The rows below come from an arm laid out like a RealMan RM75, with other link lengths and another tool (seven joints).
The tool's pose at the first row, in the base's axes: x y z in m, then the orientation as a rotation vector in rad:
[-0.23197 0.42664 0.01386 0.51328 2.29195 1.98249]
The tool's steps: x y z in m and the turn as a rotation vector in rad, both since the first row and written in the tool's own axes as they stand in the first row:
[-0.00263 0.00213 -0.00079 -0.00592 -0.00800 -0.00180]
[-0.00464 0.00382 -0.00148 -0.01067 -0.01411 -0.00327]
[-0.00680 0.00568 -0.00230 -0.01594 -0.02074 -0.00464]
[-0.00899 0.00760 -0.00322 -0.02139 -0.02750 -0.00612]
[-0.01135 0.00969 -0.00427 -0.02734 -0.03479 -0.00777]
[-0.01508 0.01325 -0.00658 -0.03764 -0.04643 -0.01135]
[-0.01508 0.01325 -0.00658 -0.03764 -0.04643 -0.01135]
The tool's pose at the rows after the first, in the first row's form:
[-0.22927 0.42536 0.01563 0.51754 2.28039 1.98215]
[-0.22721 0.42431 0.01706 0.52063 2.27130 1.98205]
[-0.22501 0.42311 0.01865 0.52423 2.26135 1.98213]
[-0.22280 0.42181 0.02031 0.52778 2.25112 1.98223]
[-0.22043 0.42036 0.02213 0.53150 2.23999 1.98234]
[-0.21680 0.41748 0.02536 0.53615 2.22118 1.98283]
[-0.21680 0.41748 0.02536 0.53615 2.22118 1.98283]

